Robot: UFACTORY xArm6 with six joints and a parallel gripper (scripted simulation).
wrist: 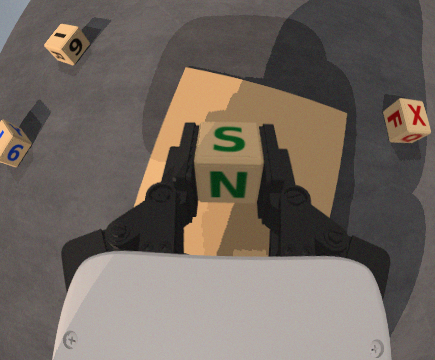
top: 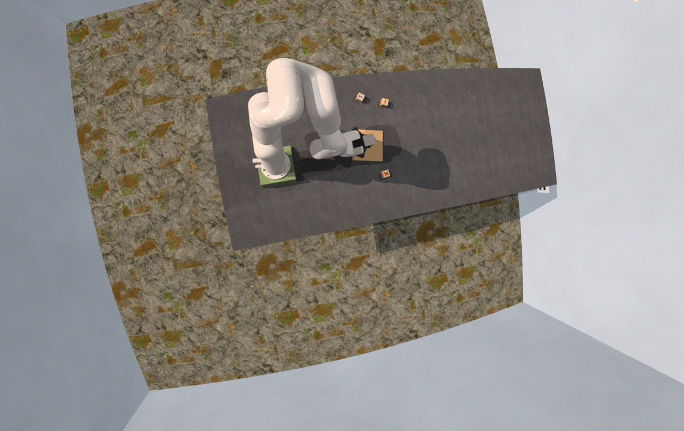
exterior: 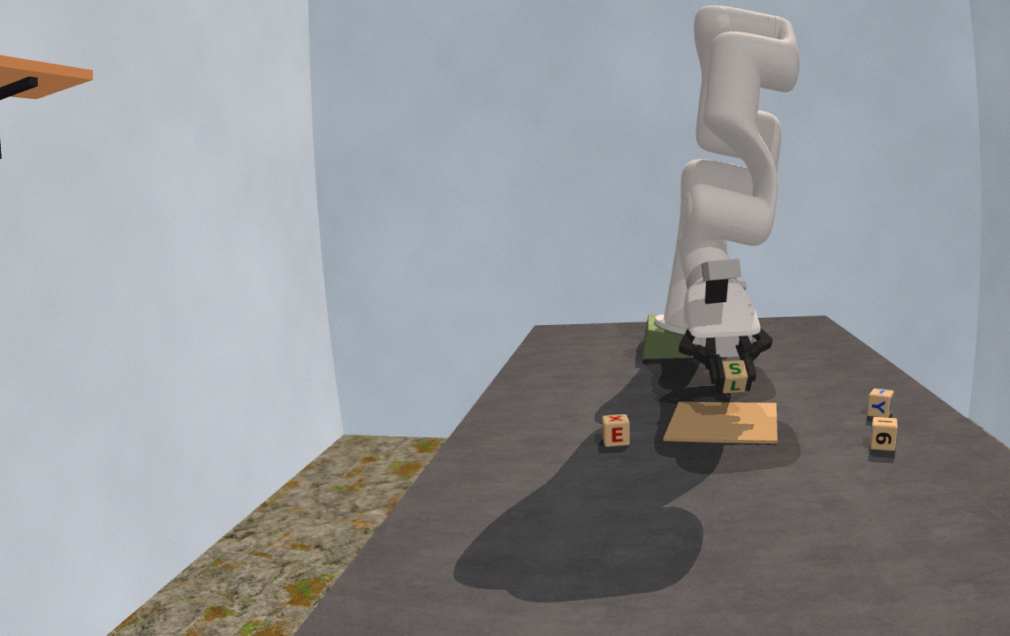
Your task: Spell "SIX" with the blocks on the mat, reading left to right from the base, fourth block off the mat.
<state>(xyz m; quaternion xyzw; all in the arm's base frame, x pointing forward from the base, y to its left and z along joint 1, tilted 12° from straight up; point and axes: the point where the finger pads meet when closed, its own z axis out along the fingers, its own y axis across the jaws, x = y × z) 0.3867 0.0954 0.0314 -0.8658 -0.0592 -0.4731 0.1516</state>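
The tan mat lies 2 cm ahead of my hand, 1 cm to the right of it and 6 cm below it. Round my hand: X block 10 cm ahead, 14 cm to the right, 5 cm below; then S block right at my hand; then blue-lettered block 2 cm behind, 21 cm to the left, 5 cm below.
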